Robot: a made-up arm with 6 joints. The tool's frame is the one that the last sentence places. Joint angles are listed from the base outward.
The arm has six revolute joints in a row. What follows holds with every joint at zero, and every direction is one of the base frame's. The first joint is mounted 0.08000 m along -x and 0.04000 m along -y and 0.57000 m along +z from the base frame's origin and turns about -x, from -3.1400 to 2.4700 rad. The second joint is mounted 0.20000 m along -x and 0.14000 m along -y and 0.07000 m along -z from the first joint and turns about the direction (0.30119, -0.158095, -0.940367), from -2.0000 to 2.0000 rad. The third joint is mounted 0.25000 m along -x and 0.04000 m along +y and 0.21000 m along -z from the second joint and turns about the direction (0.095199, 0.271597, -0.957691), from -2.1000 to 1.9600 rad. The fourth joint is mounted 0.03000 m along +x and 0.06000 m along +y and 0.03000 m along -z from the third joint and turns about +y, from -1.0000 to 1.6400 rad. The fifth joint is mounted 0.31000 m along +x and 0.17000 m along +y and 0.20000 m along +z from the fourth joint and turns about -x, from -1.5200 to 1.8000 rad. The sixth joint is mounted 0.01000 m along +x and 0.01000 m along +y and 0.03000 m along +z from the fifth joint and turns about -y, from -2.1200 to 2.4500 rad. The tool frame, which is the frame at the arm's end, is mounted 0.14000 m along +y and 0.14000 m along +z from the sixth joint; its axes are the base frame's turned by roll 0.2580, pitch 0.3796 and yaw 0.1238 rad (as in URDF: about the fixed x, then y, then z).
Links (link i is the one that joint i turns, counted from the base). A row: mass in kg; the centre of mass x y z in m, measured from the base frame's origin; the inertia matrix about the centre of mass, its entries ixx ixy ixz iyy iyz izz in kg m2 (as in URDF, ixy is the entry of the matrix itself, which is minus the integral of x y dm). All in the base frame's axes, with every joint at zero. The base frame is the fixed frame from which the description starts. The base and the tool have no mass.
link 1: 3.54; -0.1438 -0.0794 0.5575; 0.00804 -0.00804 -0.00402 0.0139 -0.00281 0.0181
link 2: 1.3; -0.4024 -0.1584 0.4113; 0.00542 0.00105 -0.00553 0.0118 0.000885 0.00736
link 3: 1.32; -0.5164 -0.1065 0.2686; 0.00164 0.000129 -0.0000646 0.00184 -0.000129 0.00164
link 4: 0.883; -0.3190 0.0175 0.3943; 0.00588 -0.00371 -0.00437 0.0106 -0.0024 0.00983
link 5: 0.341; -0.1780 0.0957 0.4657; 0.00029 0 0 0.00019 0 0.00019
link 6: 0.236; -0.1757 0.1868 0.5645; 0.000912 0 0 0.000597 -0.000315 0.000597
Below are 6 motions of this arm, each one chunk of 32 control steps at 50 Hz.
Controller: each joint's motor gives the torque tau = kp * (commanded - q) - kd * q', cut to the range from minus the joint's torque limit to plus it. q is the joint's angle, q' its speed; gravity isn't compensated. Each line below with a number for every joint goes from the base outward.
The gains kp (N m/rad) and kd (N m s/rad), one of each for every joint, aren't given. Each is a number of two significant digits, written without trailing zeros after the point. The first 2 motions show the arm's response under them.
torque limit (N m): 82 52 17 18 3.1 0.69
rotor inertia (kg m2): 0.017 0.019 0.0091 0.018 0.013 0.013
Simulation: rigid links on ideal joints. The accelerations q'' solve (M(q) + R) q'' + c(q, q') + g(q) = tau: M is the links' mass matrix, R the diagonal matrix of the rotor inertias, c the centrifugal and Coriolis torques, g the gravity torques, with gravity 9.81 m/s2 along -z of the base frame. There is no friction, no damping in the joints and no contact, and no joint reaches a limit. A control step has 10 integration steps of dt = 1/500 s. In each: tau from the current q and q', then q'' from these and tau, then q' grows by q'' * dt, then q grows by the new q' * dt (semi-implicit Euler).
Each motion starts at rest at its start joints. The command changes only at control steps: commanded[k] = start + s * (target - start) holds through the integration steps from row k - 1 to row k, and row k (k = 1, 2, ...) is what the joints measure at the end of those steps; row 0 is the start. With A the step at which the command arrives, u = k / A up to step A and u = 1 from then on. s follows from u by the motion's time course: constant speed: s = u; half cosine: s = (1 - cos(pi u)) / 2; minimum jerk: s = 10 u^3 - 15 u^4 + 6 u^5; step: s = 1 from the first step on.
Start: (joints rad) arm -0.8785 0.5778 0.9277 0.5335 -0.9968 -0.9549
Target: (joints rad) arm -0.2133 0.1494 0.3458 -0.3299 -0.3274 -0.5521
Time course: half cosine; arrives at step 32
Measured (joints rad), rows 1 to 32:
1: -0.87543 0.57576 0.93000 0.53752 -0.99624 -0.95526
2: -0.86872 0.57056 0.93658 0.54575 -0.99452 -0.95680
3: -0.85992 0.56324 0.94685 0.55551 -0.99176 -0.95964
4: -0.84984 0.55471 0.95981 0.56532 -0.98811 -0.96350
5: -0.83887 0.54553 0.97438 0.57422 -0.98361 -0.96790
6: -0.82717 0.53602 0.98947 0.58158 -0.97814 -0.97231
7: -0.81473 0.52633 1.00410 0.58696 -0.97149 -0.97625
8: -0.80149 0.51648 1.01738 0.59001 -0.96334 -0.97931
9: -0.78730 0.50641 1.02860 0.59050 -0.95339 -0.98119
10: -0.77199 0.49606 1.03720 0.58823 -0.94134 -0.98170
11: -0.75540 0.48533 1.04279 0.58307 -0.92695 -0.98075
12: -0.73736 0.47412 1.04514 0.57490 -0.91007 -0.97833
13: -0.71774 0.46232 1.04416 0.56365 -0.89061 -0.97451
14: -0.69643 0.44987 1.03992 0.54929 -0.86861 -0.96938
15: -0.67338 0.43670 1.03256 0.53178 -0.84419 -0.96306
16: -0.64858 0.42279 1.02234 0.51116 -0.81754 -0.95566
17: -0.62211 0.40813 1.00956 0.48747 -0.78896 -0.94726
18: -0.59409 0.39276 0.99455 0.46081 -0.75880 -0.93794
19: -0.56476 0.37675 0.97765 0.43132 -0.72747 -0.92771
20: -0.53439 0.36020 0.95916 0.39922 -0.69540 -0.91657
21: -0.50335 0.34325 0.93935 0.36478 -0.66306 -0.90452
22: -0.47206 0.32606 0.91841 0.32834 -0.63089 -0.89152
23: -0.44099 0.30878 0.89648 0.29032 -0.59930 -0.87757
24: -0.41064 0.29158 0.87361 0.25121 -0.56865 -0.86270
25: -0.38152 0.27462 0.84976 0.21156 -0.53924 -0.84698
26: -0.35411 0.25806 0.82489 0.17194 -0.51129 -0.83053
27: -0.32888 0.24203 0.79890 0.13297 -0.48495 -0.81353
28: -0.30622 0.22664 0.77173 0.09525 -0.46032 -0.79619
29: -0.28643 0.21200 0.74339 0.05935 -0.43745 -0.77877
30: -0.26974 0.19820 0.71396 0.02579 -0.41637 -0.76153
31: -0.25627 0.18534 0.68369 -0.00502 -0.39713 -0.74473
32: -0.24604 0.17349 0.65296 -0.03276 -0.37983 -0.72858
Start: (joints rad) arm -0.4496 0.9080 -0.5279 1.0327 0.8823 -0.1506
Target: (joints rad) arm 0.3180 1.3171 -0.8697 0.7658 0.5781 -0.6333
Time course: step
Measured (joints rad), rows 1 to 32:
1: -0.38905 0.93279 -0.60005 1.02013 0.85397 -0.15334
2: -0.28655 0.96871 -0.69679 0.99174 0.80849 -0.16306
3: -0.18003 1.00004 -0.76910 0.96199 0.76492 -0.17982
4: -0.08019 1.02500 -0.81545 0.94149 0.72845 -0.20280
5: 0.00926 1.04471 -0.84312 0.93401 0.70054 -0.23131
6: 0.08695 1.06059 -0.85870 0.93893 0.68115 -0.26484
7: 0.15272 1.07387 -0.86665 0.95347 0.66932 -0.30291
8: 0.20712 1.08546 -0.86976 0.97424 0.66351 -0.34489
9: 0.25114 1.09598 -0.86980 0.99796 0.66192 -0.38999
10: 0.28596 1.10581 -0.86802 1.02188 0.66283 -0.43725
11: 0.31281 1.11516 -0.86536 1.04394 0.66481 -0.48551
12: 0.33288 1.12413 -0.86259 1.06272 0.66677 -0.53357
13: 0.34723 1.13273 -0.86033 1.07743 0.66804 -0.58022
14: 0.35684 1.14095 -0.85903 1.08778 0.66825 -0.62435
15: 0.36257 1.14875 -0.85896 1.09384 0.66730 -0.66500
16: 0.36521 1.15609 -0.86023 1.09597 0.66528 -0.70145
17: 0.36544 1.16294 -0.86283 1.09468 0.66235 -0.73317
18: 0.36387 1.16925 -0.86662 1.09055 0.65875 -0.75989
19: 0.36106 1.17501 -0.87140 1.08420 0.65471 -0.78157
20: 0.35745 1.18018 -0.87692 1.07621 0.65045 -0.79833
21: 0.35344 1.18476 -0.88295 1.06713 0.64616 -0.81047
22: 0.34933 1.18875 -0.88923 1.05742 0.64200 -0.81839
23: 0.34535 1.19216 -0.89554 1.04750 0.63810 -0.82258
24: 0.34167 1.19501 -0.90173 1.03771 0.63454 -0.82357
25: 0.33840 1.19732 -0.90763 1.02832 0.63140 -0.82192
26: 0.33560 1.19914 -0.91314 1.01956 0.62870 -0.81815
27: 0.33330 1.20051 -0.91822 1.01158 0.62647 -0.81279
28: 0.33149 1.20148 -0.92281 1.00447 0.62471 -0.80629
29: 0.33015 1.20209 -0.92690 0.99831 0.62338 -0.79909
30: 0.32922 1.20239 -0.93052 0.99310 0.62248 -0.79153
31: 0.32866 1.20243 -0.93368 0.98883 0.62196 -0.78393
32: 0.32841 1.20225 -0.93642 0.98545 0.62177 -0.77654
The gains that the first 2 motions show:
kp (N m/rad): 78 43 20 18 5.5 1.1
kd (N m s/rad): 7.7 6.6 2.4 2.4 0.51 0.2
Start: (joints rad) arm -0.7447 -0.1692 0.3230 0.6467 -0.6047 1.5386
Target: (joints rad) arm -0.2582 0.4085 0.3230 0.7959 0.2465 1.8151
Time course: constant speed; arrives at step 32
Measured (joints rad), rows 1 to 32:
1: -0.74439 -0.17154 0.32661 0.64948 -0.60301 1.53876
2: -0.74025 -0.17383 0.33274 0.65781 -0.59801 1.53925
3: -0.73240 -0.17509 0.34084 0.67043 -0.58888 1.54039
4: -0.72158 -0.17515 0.35090 0.68610 -0.57565 1.54243
5: -0.70851 -0.17389 0.36274 0.70381 -0.55887 1.54550
6: -0.69378 -0.17123 0.37607 0.72273 -0.53921 1.54963
7: -0.67789 -0.16712 0.39055 0.74218 -0.51740 1.55477
8: -0.66125 -0.16155 0.40576 0.76157 -0.49405 1.56079
9: -0.64418 -0.15455 0.42130 0.78041 -0.46967 1.56755
10: -0.62693 -0.14617 0.43676 0.79830 -0.44466 1.57487
11: -0.60970 -0.13649 0.45176 0.81495 -0.41927 1.58262
12: -0.59264 -0.12559 0.46595 0.83015 -0.39370 1.59064
13: -0.57584 -0.11358 0.47902 0.84376 -0.36803 1.59883
14: -0.55938 -0.10055 0.49075 0.85575 -0.34230 1.60711
15: -0.54330 -0.08660 0.50095 0.86614 -0.31651 1.61543
16: -0.52764 -0.07182 0.50951 0.87503 -0.29064 1.62377
17: -0.51239 -0.05631 0.51638 0.88254 -0.26466 1.63213
18: -0.49755 -0.04014 0.52158 0.88885 -0.23852 1.64055
19: -0.48310 -0.02339 0.52515 0.89414 -0.21219 1.64905
20: -0.46900 -0.00614 0.52721 0.89859 -0.18567 1.65768
21: -0.45521 0.01155 0.52786 0.90240 -0.15893 1.66647
22: -0.44169 0.02961 0.52727 0.90574 -0.13198 1.67548
23: -0.42838 0.04799 0.52560 0.90878 -0.10484 1.68474
24: -0.41525 0.06661 0.52302 0.91164 -0.07751 1.69427
25: -0.40223 0.08545 0.51970 0.91445 -0.05003 1.70409
26: -0.38927 0.10444 0.51580 0.91730 -0.02242 1.71421
27: -0.37634 0.12355 0.51147 0.92025 0.00530 1.72463
28: -0.36339 0.14273 0.50687 0.92337 0.03308 1.73535
29: -0.35040 0.16197 0.50213 0.92667 0.06090 1.74634
30: -0.33732 0.18123 0.49734 0.93019 0.08873 1.75757
31: -0.32414 0.20049 0.49262 0.93391 0.11656 1.76903
32: -0.31085 0.21973 0.48803 0.93784 0.14436 1.78069

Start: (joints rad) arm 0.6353 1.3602 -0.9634 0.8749 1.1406 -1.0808
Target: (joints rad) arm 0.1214 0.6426 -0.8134 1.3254 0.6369 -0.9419
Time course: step
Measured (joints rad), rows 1 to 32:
1: 0.59319 1.33710 -0.91926 0.90079 1.10696 -1.08378
2: 0.51931 1.29373 -0.84739 0.94947 1.03857 -1.08947
3: 0.44553 1.24431 -0.78244 1.00526 0.95959 -1.09461
4: 0.38233 1.19317 -0.73546 1.06385 0.88323 -1.09753
5: 0.33127 1.14154 -0.70831 1.12341 0.81631 -1.09769
6: 0.29062 1.08983 -0.69927 1.18219 0.76177 -1.09523
7: 0.25783 1.03833 -0.70519 1.23846 0.72016 -1.09058
8: 0.23058 0.98732 -0.72242 1.29081 0.69064 -1.08430
9: 0.20716 0.93711 -0.74730 1.33842 0.67159 -1.07698
10: 0.18658 0.88812 -0.77661 1.38091 0.66108 -1.06915
11: 0.16843 0.84080 -0.80767 1.41822 0.65711 -1.06124
12: 0.15263 0.79561 -0.83838 1.45052 0.65780 -1.05357
13: 0.13936 0.75306 -0.86717 1.47806 0.66152 -1.04636
14: 0.12882 0.71359 -0.89291 1.50122 0.66694 -1.03979
15: 0.12116 0.67760 -0.91483 1.52043 0.67300 -1.03398
16: 0.11643 0.64539 -0.93251 1.53618 0.67894 -1.02905
17: 0.11453 0.61716 -0.94579 1.54899 0.68422 -1.02512
18: 0.11518 0.59296 -0.95477 1.55936 0.68854 -1.02229
19: 0.11802 0.57274 -0.95975 1.56774 0.69175 -1.02064
20: 0.12254 0.55630 -0.96116 1.57448 0.69384 -1.02021
21: 0.12824 0.54340 -0.95953 1.57983 0.69486 -1.02100
22: 0.13460 0.53370 -0.95545 1.58397 0.69494 -1.02295
23: 0.14112 0.52684 -0.94950 1.58697 0.69421 -1.02593
24: 0.14740 0.52247 -0.94223 1.58887 0.69283 -1.02975
25: 0.15309 0.52023 -0.93412 1.58968 0.69092 -1.03418
26: 0.15796 0.51978 -0.92561 1.58940 0.68861 -1.03897
27: 0.16183 0.52084 -0.91704 1.58806 0.68600 -1.04385
28: 0.16463 0.52313 -0.90867 1.58571 0.68320 -1.04857
29: 0.16633 0.52642 -0.90071 1.58241 0.68027 -1.05289
30: 0.16698 0.53050 -0.89328 1.57826 0.67728 -1.05660
31: 0.16668 0.53519 -0.88647 1.57336 0.67427 -1.05956
32: 0.16554 0.54034 -0.88032 1.56785 0.67130 -1.06164

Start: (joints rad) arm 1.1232 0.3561 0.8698 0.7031 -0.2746 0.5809
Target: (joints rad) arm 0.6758 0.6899 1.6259 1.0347 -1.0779 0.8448
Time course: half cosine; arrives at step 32
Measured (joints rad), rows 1 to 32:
1: 1.11807 0.35720 0.86992 0.70247 -0.27420 0.58150
2: 1.10708 0.36134 0.86828 0.70419 -0.27383 0.58348
3: 1.09239 0.36788 0.86458 0.70969 -0.27396 0.58679
4: 1.07514 0.37590 0.85949 0.71898 -0.27484 0.59132
5: 1.05610 0.38478 0.85393 0.73174 -0.27675 0.59693
6: 1.03590 0.39412 0.84886 0.74743 -0.28005 0.60354
7: 1.01498 0.40373 0.84522 0.76550 -0.28517 0.61105
8: 0.99366 0.41353 0.84386 0.78534 -0.29258 0.61935
9: 0.97219 0.42351 0.84550 0.80643 -0.30270 0.62834
10: 0.95073 0.43374 0.85075 0.82828 -0.31591 0.63787
11: 0.92941 0.44430 0.86007 0.85047 -0.33247 0.64780
12: 0.90831 0.45526 0.87379 0.87269 -0.35256 0.65792
13: 0.88751 0.46671 0.89210 0.89465 -0.37623 0.66804
14: 0.86706 0.47868 0.91507 0.91617 -0.40343 0.67790
15: 0.84701 0.49121 0.94262 0.93707 -0.43400 0.68726
16: 0.82740 0.50425 0.97457 0.95726 -0.46767 0.69586
17: 0.80826 0.51774 1.01063 0.97665 -0.50412 0.70345
18: 0.78960 0.53160 1.05043 0.99519 -0.54295 0.70981
19: 0.77142 0.54569 1.09350 1.01287 -0.58369 0.71476
20: 0.75369 0.55988 1.13930 1.02968 -0.62584 0.71817
21: 0.73639 0.57402 1.18723 1.04563 -0.66888 0.71995
22: 0.71945 0.58800 1.23666 1.06076 -0.71227 0.72009
23: 0.70284 0.60170 1.28691 1.07511 -0.75546 0.71862
24: 0.68649 0.61505 1.33729 1.08872 -0.79792 0.71565
25: 0.67038 0.62800 1.38712 1.10167 -0.83915 0.71131
26: 0.65447 0.64053 1.43571 1.11402 -0.87866 0.70578
27: 0.63880 0.65265 1.48245 1.12586 -0.91601 0.69929
28: 0.62341 0.66437 1.52674 1.13725 -0.95080 0.69204
29: 0.60839 0.67574 1.56809 1.14825 -0.98270 0.68427
30: 0.59387 0.68675 1.60607 1.15891 -1.01141 0.67617
31: 0.58001 0.69742 1.64032 1.16926 -1.03670 0.66794
32: 0.56701 0.70772 1.67059 1.17928 -1.05839 0.65972

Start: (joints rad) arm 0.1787 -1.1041 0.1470 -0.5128 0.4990 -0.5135
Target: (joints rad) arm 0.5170 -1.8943 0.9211 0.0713 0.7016 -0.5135
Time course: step
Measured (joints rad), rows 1 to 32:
1: 0.17529 -1.13477 0.16832 -0.49975 0.50317 -0.50777
2: 0.17619 -1.19438 0.21517 -0.46847 0.51448 -0.49328
3: 0.18619 -1.26266 0.27579 -0.42388 0.53166 -0.47429
4: 0.20406 -1.33086 0.34371 -0.36901 0.55316 -0.45524
5: 0.22684 -1.39514 0.41503 -0.30638 0.57748 -0.43973
6: 0.25150 -1.45402 0.48716 -0.23851 0.60325 -0.43016
7: 0.27555 -1.50719 0.55830 -0.16785 0.62932 -0.42783
8: 0.29729 -1.55484 0.62710 -0.09678 0.65474 -0.43303
9: 0.31575 -1.59727 0.69255 -0.02747 0.67868 -0.44532
10: 0.33064 -1.63480 0.75380 0.03819 0.70051 -0.46375
11: 0.34208 -1.66769 0.81016 0.09864 0.71970 -0.48710
12: 0.35047 -1.69623 0.86104 0.15271 0.73590 -0.51400
13: 0.35629 -1.72073 0.90593 0.19960 0.74892 -0.54309
14: 0.36005 -1.74156 0.94447 0.23889 0.75875 -0.57302
15: 0.36220 -1.75916 0.97643 0.27055 0.76554 -0.60257
16: 0.36310 -1.77397 1.00176 0.29485 0.76954 -0.63065
17: 0.36302 -1.78644 1.02062 0.31233 0.77111 -0.65634
18: 0.36214 -1.79700 1.03333 0.32369 0.77065 -0.67891
19: 0.36060 -1.80602 1.04040 0.32974 0.76857 -0.69784
20: 0.35848 -1.81381 1.04246 0.33132 0.76526 -0.71281
21: 0.35586 -1.82063 1.04019 0.32928 0.76107 -0.72367
22: 0.35279 -1.82665 1.03434 0.32440 0.75631 -0.73047
23: 0.34937 -1.83200 1.02565 0.31740 0.75126 -0.73336
24: 0.34569 -1.83678 1.01481 0.30892 0.74612 -0.73265
25: 0.34188 -1.84104 1.00250 0.29949 0.74109 -0.72871
26: 0.33805 -1.84482 0.98933 0.28960 0.73631 -0.72196
27: 0.33434 -1.84815 0.97582 0.27960 0.73190 -0.71290
28: 0.33086 -1.85105 0.96245 0.26982 0.72794 -0.70201
29: 0.32772 -1.85356 0.94962 0.26050 0.72450 -0.68979
30: 0.32500 -1.85570 0.93764 0.25181 0.72159 -0.67669
31: 0.32276 -1.85750 0.92677 0.24390 0.71922 -0.66318
32: 0.32102 -1.85902 0.91718 0.23686 0.71739 -0.64965

